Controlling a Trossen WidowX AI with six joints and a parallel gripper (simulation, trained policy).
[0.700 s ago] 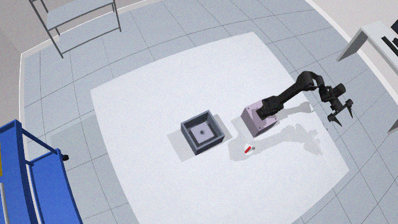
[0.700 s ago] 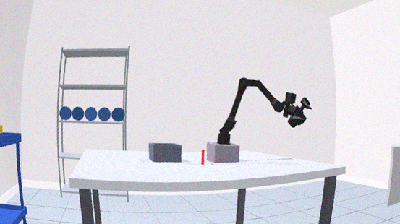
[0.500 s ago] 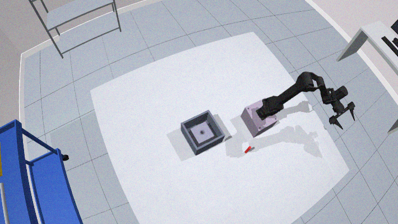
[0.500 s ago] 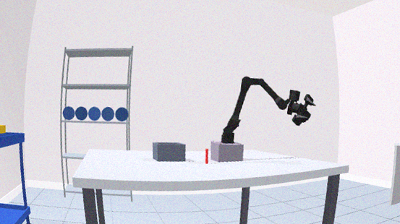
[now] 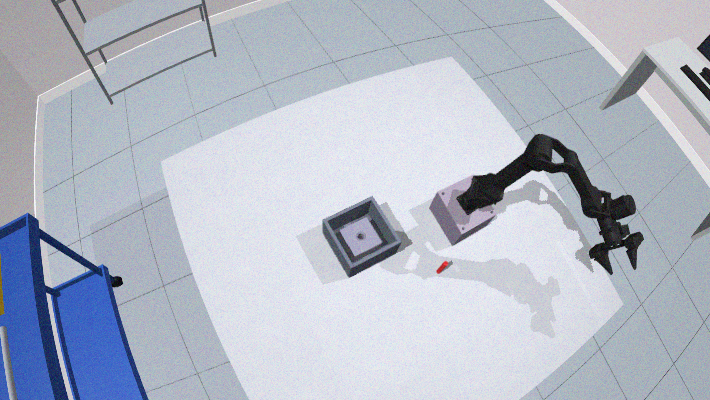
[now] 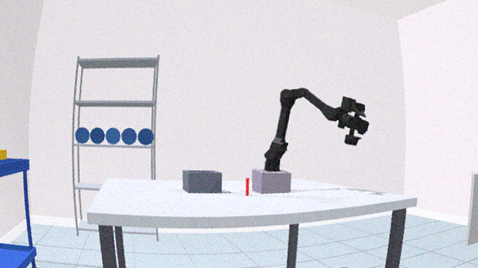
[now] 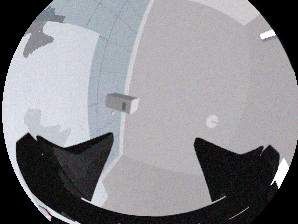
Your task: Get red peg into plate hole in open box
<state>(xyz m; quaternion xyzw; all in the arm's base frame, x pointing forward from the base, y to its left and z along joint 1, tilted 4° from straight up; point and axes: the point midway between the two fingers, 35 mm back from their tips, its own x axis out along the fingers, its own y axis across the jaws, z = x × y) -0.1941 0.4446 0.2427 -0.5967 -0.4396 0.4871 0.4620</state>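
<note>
My gripper tip is now 370 mm short of the red peg, 380 mm to the left of it and 260 mm above it. Round my gripper tip: plate (520 mm ahead, 590 mm to the right, 250 mm below); then grey box (520 mm ahead, 590 mm to the right, 270 mm below).
</note>
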